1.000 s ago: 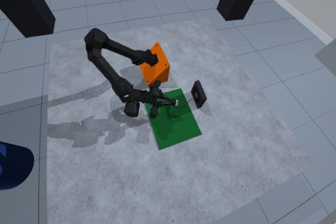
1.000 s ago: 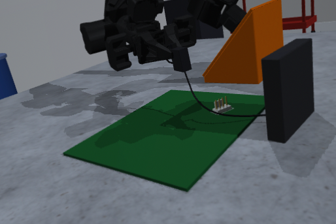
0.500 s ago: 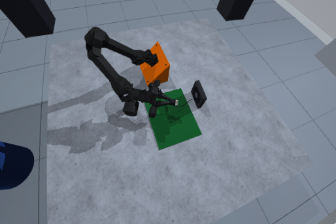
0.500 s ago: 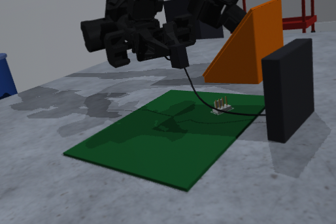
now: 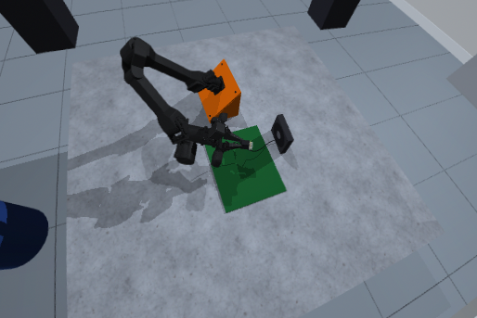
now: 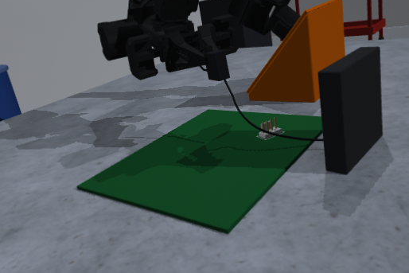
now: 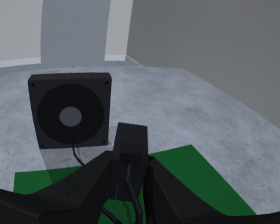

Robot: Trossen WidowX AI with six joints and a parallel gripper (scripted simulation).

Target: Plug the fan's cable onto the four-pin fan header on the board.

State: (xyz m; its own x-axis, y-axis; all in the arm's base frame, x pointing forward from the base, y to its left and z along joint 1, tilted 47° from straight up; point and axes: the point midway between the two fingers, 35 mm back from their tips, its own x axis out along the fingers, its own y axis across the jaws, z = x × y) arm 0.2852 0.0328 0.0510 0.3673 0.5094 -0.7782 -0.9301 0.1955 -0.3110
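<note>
My gripper tip is 140 mm above the green board and 30 mm short of it. Also, from my gripper tip: black fan (170 mm to the left, 70 mm below, 30 mm behind); then white four-pin fan header (130 mm below, 50 mm to the left, 40 mm behind); then black fan plug (10 mm to the left, 10 mm below).
</note>
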